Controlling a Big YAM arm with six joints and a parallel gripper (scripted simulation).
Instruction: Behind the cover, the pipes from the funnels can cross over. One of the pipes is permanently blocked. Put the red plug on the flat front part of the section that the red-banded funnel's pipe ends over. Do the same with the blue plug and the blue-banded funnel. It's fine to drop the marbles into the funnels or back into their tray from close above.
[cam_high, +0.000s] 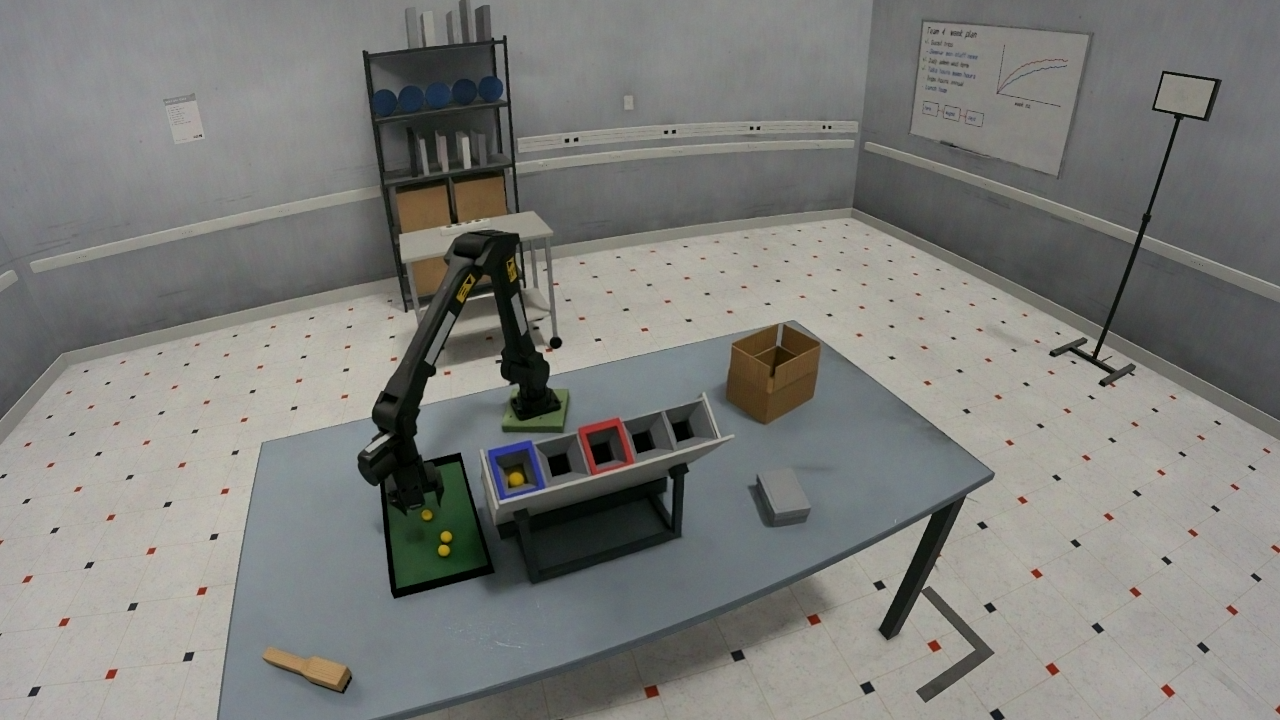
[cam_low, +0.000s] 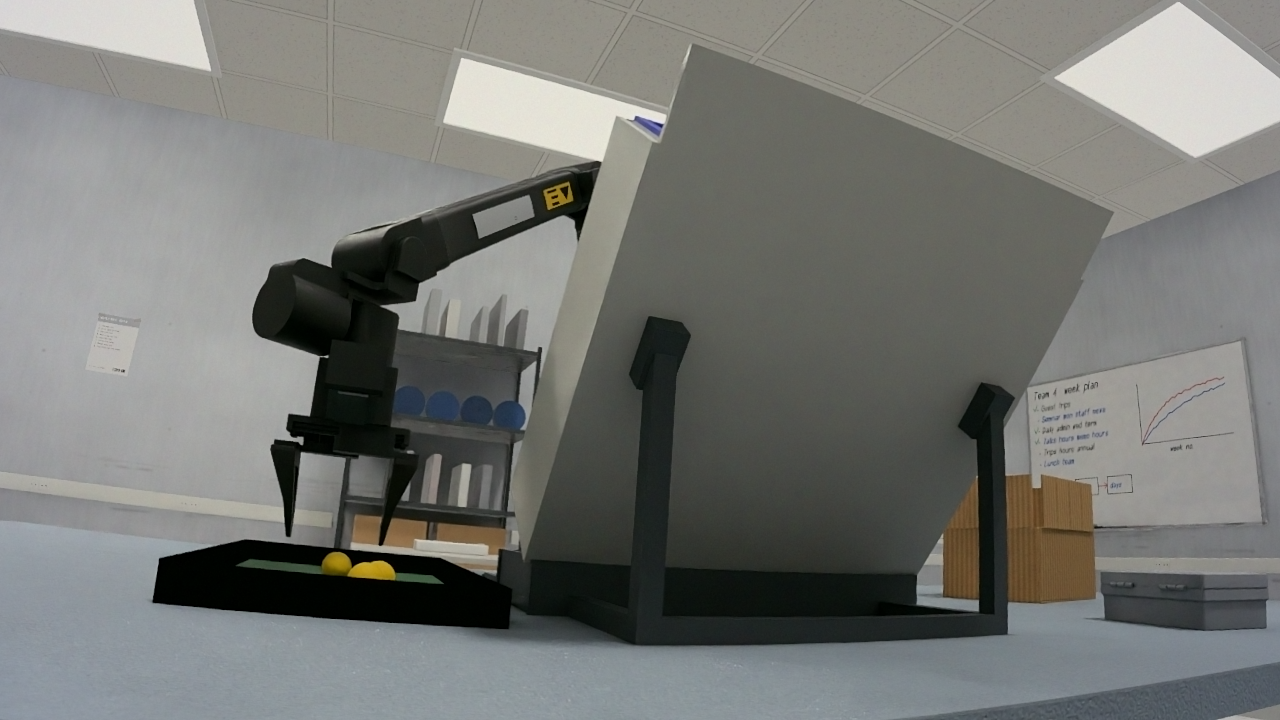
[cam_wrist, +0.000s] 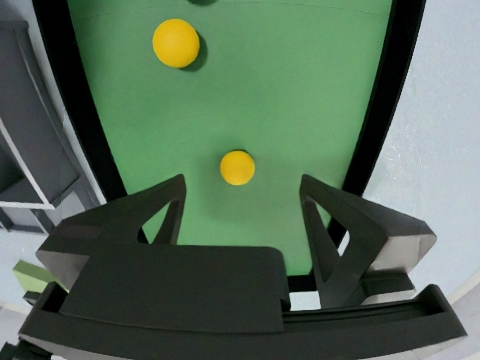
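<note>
The green tray lies 1 cm to the left of my hand and 4 cm below it. From my hand the other things lie so: blue band: 28 cm ahead, 17 cm to the left, 27 cm above; cover: 14 cm ahead, 33 cm to the left, 16 cm above; red band: 29 cm ahead, 32 cm to the left, 27 cm above.
</note>
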